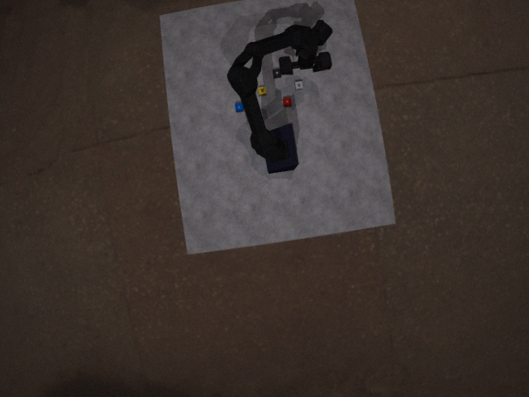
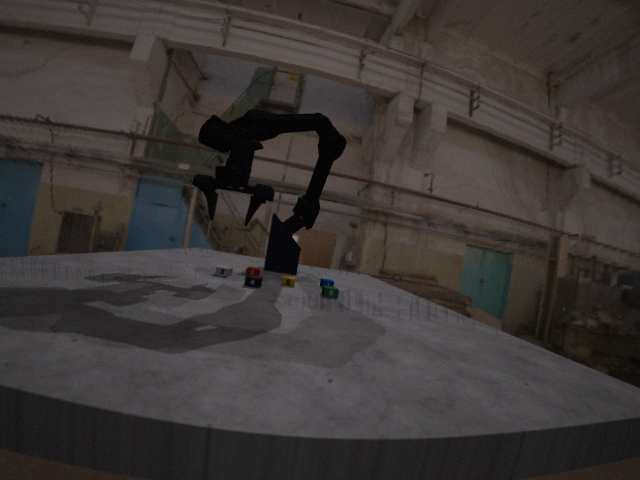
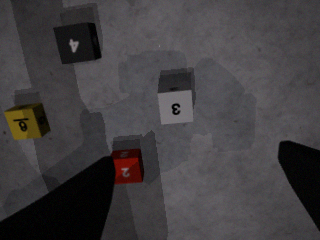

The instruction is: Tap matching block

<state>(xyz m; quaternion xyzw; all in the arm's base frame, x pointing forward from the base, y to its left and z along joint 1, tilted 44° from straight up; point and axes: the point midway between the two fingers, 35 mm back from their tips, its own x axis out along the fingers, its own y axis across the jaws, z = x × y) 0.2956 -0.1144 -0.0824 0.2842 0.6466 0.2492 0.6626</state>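
Right now the yellow block is 10 mm behind my gripper tip, 160 mm to the left of it and 120 mm below it. From my gripper tip the other things lie so: red block: 70 mm behind, 70 mm to the left, 120 mm below; black block: 60 mm ahead, 90 mm to the left, 120 mm below; white block: 10 mm behind, 10 mm to the left, 120 mm below.
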